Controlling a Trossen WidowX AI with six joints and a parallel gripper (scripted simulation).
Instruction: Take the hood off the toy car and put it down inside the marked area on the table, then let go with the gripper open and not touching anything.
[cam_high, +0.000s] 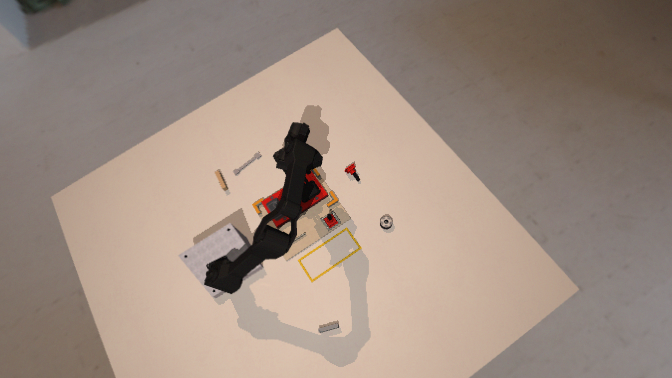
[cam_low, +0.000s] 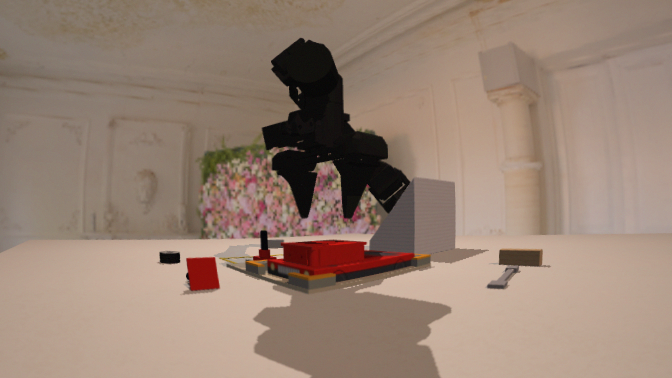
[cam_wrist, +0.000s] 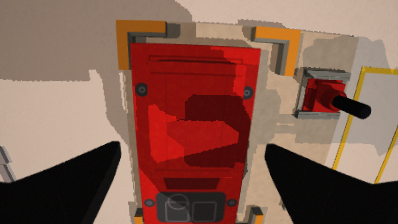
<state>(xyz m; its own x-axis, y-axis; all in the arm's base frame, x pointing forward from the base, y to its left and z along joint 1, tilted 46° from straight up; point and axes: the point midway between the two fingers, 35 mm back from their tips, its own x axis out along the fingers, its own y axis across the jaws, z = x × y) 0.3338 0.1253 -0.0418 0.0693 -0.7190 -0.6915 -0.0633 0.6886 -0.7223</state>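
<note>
Now: the hood 4 cm below my gripper tip. The rest, counted from my gripper tip: wooden block (23 cm behind, 20 cm to the left, 7 cm below); grey rod (21 cm to the left, 13 cm behind, 8 cm below).
</note>
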